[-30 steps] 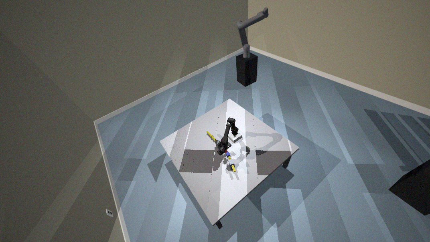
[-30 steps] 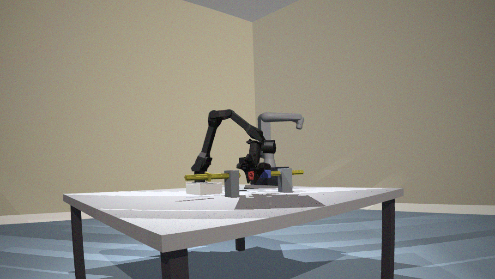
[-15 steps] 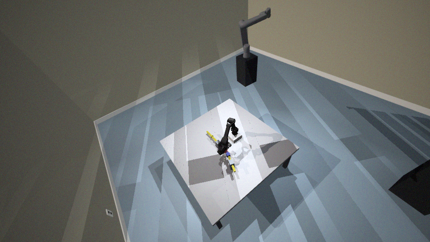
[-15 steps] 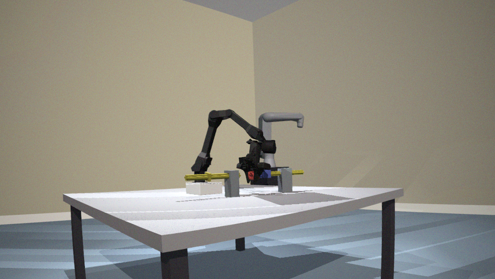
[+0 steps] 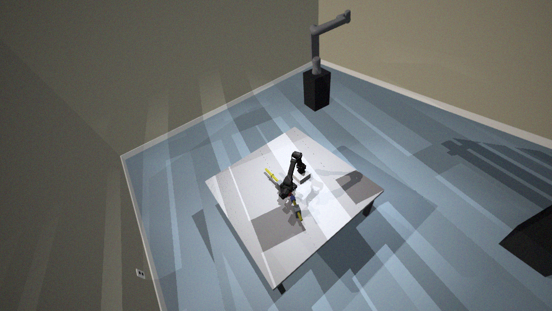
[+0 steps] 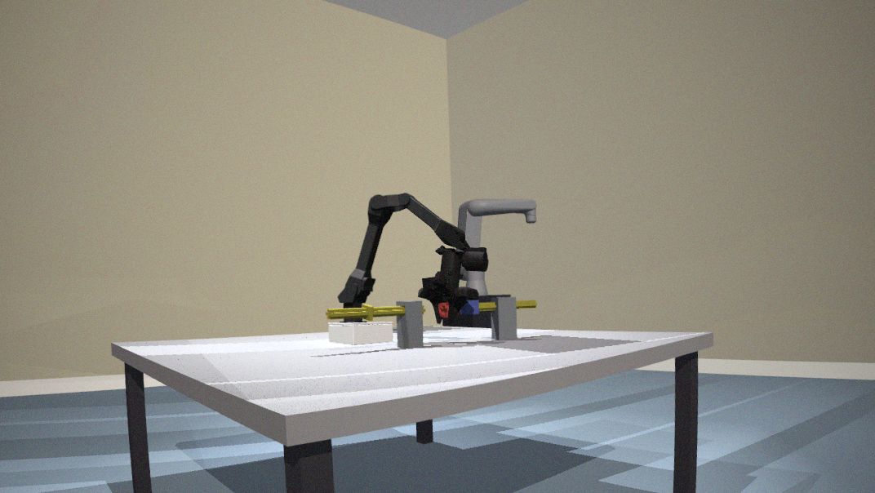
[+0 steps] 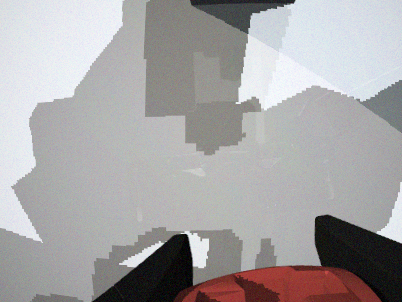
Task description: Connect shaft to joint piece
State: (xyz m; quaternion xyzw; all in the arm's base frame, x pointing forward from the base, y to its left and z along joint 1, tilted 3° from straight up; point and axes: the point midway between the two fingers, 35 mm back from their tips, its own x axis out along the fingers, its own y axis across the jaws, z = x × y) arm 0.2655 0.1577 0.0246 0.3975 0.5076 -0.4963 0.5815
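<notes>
Right now my gripper tip is 2 cm to the right of the red square joint piece and 4 cm below it.
</notes>
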